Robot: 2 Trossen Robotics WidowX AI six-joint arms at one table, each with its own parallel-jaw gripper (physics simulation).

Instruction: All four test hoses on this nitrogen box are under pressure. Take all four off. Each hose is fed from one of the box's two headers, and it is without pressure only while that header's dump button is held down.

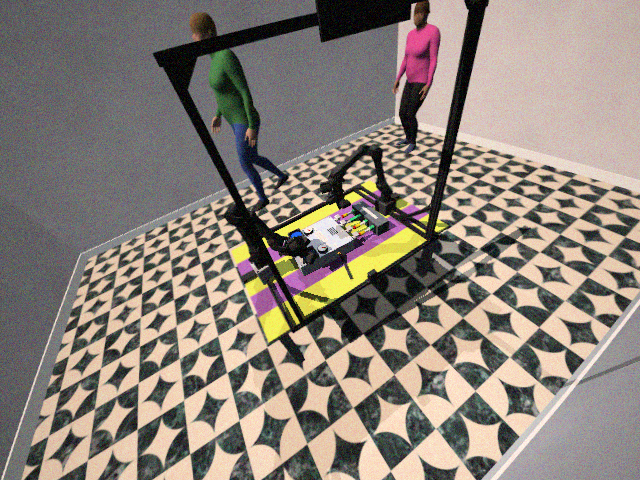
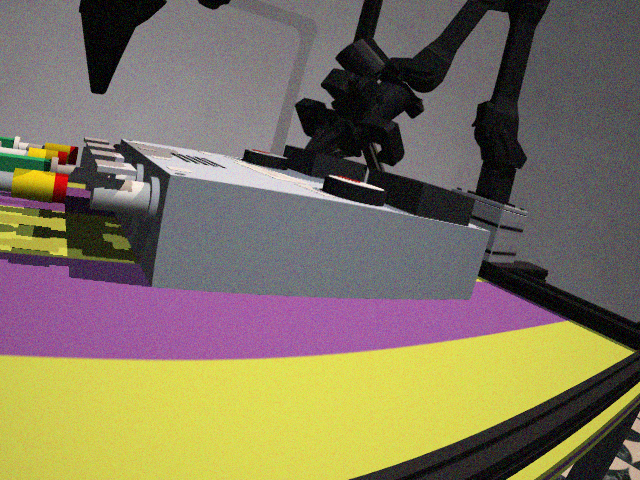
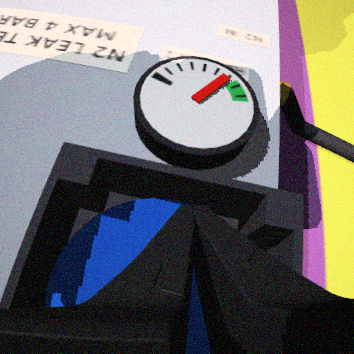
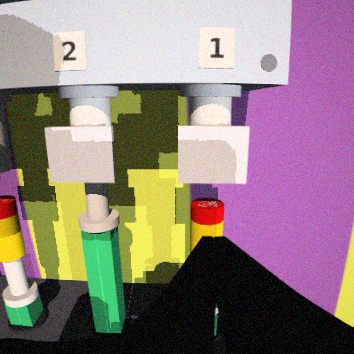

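Seen in the pictures: left gripper, fingertip midpoint: (image 1: 314, 252) (image 2: 302, 159) (image 3: 190, 216); right gripper, fingertip midpoint: (image 1: 340, 209) (image 2: 97, 93) (image 4: 211, 246); left arm's base, origin of the base link: (image 1: 261, 263) (image 2: 491, 200); right arm's base, origin of the base link: (image 1: 385, 199).
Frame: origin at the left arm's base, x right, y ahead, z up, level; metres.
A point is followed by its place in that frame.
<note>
The grey nitrogen box (image 1: 332, 233) {x 0.084, y 0.450, z -0.031 m} (image 2: 318, 248) {x -0.080, y 0.417, z -0.070 m} (image 3: 70, 105) {x 0.084, y 0.329, z -0.032 m} lies on the striped table. My left gripper (image 1: 300, 245) (image 2: 371, 154) (image 3: 190, 216) {x 0.142, y 0.273, z -0.016 m} is shut and empty. Its tip points down into the black housing, over the blue dump button (image 1: 295, 234) {x -0.069, y 0.276, z -0.015 m} (image 3: 116, 239) {x 0.117, y 0.263, z -0.019 m}. The round gauge (image 3: 197, 109) {x 0.144, y 0.321, z -0.017 m} beside it has its red needle just short of the green mark. My right gripper (image 1: 334, 192) (image 4: 211, 246) {x -0.012, y 0.600, z 0.014 m} is shut and empty, in front of ports 1 and 2. A green hose (image 4: 102, 274) {x 0.060, y 0.649, z -0.047 m} hangs from port 2's white collar (image 4: 80, 154) {x 0.048, y 0.566, z -0.034 m}. A red-and-yellow hose end (image 4: 207, 221) {x -0.013, y 0.619, z -0.046 m} sits below port 1's collar (image 4: 213, 154) {x -0.020, y 0.576, z -0.034 m}.
A dark grey block (image 1: 372, 216) {x 0.158, y 0.720, z -0.027 m} lies at the hoses' far ends. A black line with a brass tip (image 3: 316, 133) {x 0.263, y 0.378, z -0.099 m} (image 1: 344, 264) {x 0.273, y 0.373, z -0.099 m} meets the box's side. Black frame posts (image 1: 447, 143) {x 0.472, y 0.843, z 0.462 m} stand around the table. A person in green (image 1: 232, 105) and a person in pink (image 1: 418, 71) are behind.
</note>
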